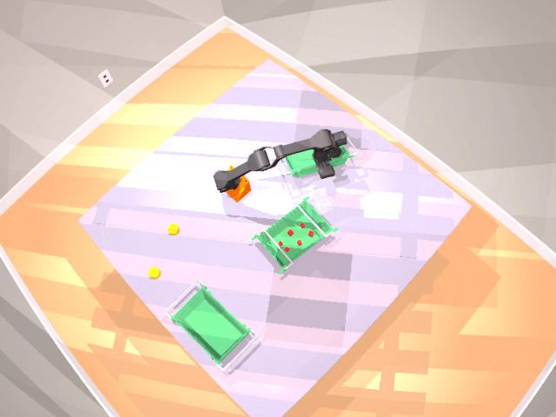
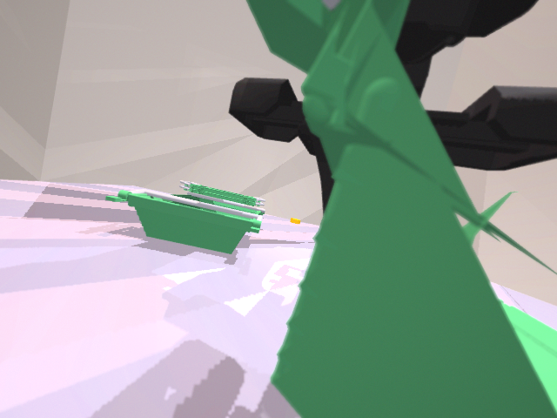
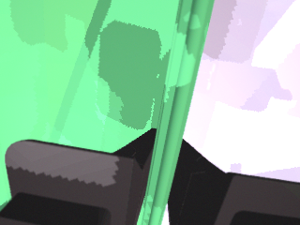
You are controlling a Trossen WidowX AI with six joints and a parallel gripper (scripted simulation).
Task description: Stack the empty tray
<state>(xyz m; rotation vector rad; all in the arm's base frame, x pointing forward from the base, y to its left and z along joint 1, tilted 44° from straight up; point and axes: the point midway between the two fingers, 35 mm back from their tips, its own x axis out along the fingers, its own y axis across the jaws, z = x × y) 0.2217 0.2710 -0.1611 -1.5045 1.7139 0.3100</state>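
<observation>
My gripper tip is now 7 cm past the tray and 3 cm to the right of it. The rest, counted from my gripper tip: pale patch 29 cm ahead, 9 cm to the left, 8 cm below.
</observation>
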